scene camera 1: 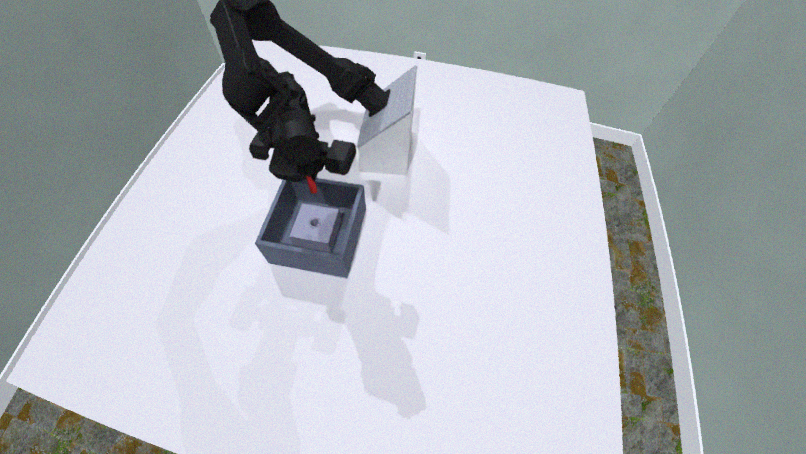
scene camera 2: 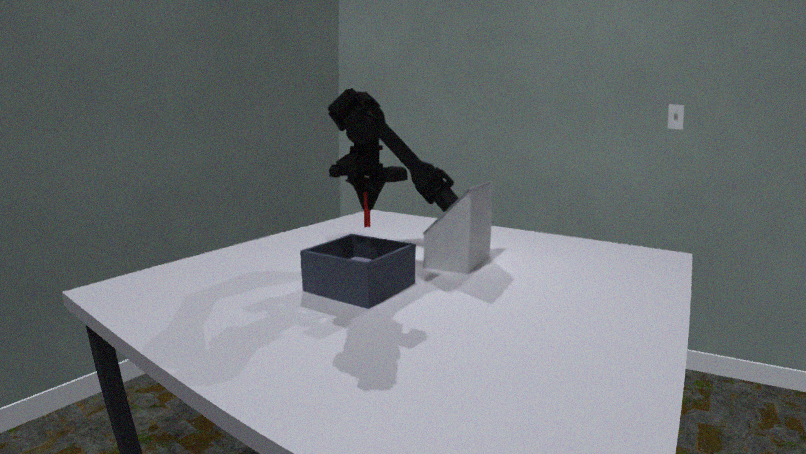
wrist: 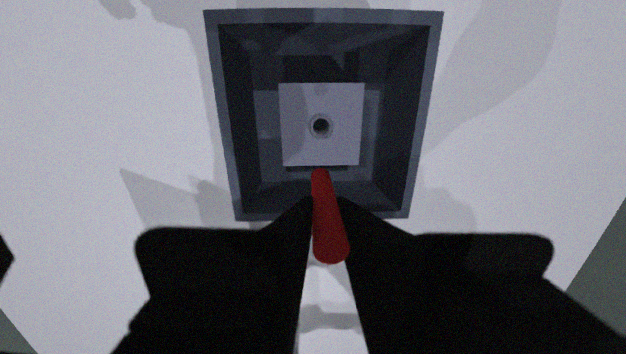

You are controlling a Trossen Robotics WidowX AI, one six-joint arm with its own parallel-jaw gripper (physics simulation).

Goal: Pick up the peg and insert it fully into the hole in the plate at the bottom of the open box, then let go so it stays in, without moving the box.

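Places are measured from the arm's base along level axes (x left, y ahead, z down), in metres.
Where they show: gripper, fingertip midpoint: (scene camera 1: pixel 310 178) (scene camera 2: pixel 367 209) (wrist: pixel 323 204); arm's base, origin of the base link: (scene camera 1: pixel 380 103) (scene camera 2: pixel 455 210).
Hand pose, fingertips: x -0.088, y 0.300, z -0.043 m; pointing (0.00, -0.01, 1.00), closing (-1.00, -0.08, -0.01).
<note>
Each offset is from my fingertips to the top centre of the thing. Level surfaces: height alone.
The red peg {dx +0.000, dy +0.002, dz -0.040 m} (scene camera 1: pixel 312 184) (scene camera 2: pixel 366 213) (wrist: pixel 327 220) is held nearly upright, its lower end sticking out below the fingertips. My gripper (scene camera 2: pixel 366 206) (wrist: pixel 323 204) is shut on the peg, above the open box. The dark blue-grey box {dx -0.007, dy +0.029, dz +0.084 m} (scene camera 1: pixel 307 260) (scene camera 2: pixel 333 277) (wrist: pixel 434 75) stands on the table. The peg's lower end is above the box rim in the second scene view. The light plate {dx -0.007, dy +0.029, dz +0.121 m} (scene camera 1: pixel 304 232) (wrist: pixel 340 145) lies at the bottom of the box. Its round hole (scene camera 1: pixel 314 222) (wrist: pixel 320 125) shows dark and empty. In the wrist view the peg's tip shows just below the plate's near edge.
The white table {dz +0.182 m} (scene camera 1: pixel 496 315) (scene camera 2: pixel 535 349) bears the box. A pale, slanted arm stand (scene camera 1: pixel 385 157) (scene camera 2: pixel 478 231) stands behind and to the right of the box. The box's four walls rise around the plate. Shadows of the arm fall on the table.
</note>
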